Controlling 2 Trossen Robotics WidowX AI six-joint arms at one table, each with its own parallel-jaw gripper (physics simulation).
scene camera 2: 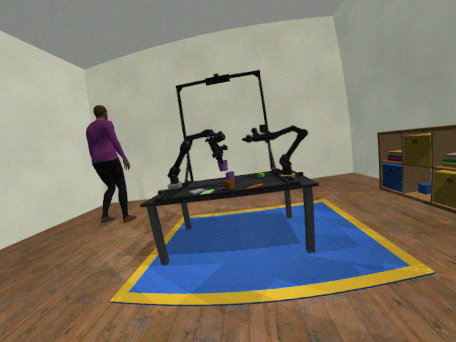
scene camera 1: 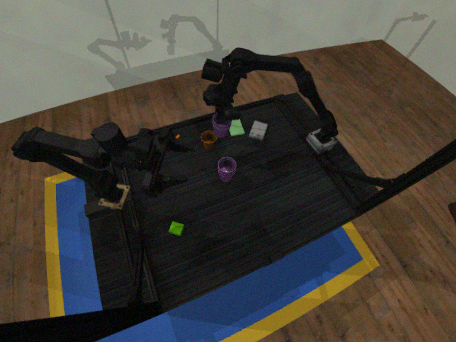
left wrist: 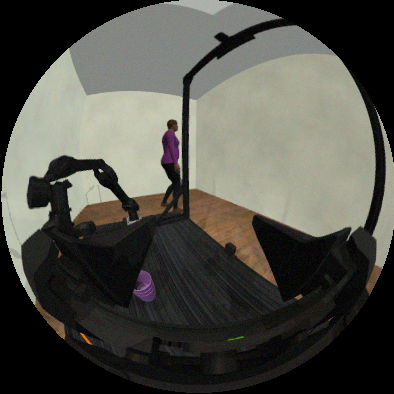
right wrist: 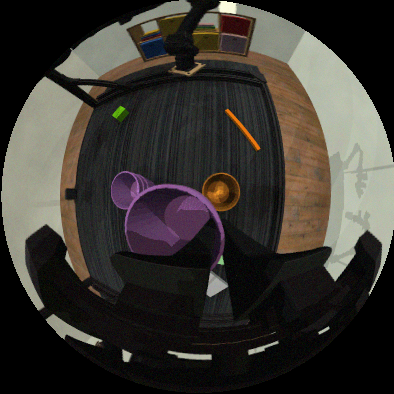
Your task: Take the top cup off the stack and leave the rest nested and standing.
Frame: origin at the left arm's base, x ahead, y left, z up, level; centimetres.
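Seen in the pictures: left gripper, fingertip midpoint: (scene camera 2: 244, 139) (scene camera 1: 191, 164) (left wrist: 205, 220); right gripper, fingertip midpoint: (scene camera 2: 223, 164) (scene camera 1: 217, 118) (right wrist: 216, 222); left arm's base, origin of the base link: (scene camera 2: 287, 174) (scene camera 1: 114, 195) (right wrist: 186, 66); right arm's base, origin of the base link: (scene camera 2: 174, 183) (scene camera 1: 322, 137) (left wrist: 133, 218).
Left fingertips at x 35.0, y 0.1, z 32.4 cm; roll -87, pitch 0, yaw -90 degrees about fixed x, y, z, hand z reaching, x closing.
Note:
Pixels of each thing's top centre, then the offset from my left fingertips to it.
- purple cup, middle of its top: (right wrist: 166, 233) (scene camera 1: 221, 119) dx +3.5, dy +30.5, dz -14.0 cm
- orange cup, middle of its top: (right wrist: 220, 189) (scene camera 1: 208, 137) (scene camera 2: 229, 180) dx -2.3, dy +33.0, dz -29.2 cm
- light green pad, middle of its top: (scene camera 1: 234, 125) (scene camera 2: 207, 191) dx +8.6, dy +47.1, dz -34.3 cm
- grey-white block, middle of its top: (right wrist: 206, 283) (scene camera 1: 258, 129) dx +20.8, dy +46.0, dz -33.8 cm
- green block, middle of its top: (scene camera 1: 176, 227) (right wrist: 117, 111) dx -7.0, dy -8.8, dz -32.5 cm
- orange strip, middle of its top: (right wrist: 242, 127) (scene camera 2: 254, 185) dx -20.3, dy +29.3, dz -34.3 cm
A purple cup (scene camera 1: 221, 127) (scene camera 2: 223, 166) (right wrist: 172, 220) is held upright, mouth up, above the table by my right gripper (scene camera 1: 226, 115) (scene camera 2: 220, 160) (right wrist: 216, 222), which is shut on its rim. The remaining stack of nested purple cups (scene camera 1: 226, 171) (scene camera 2: 230, 175) (left wrist: 146, 287) (right wrist: 126, 190) stands upright on the table, apart from the held cup. How many cups it holds cannot be told. My left gripper (scene camera 1: 189, 165) (scene camera 2: 244, 139) (left wrist: 205, 220) is open and empty, raised at the left of scene camera 1.
An orange cup (scene camera 1: 208, 141) (scene camera 2: 229, 184) (right wrist: 221, 192) stands near the held cup. A light green pad (scene camera 1: 236, 128) (scene camera 2: 207, 192) and a grey-white block (scene camera 1: 258, 130) (right wrist: 216, 285) lie beside it. A green block (scene camera 1: 176, 228) (right wrist: 120, 114) and an orange strip (right wrist: 243, 130) (scene camera 2: 255, 186) lie farther off.

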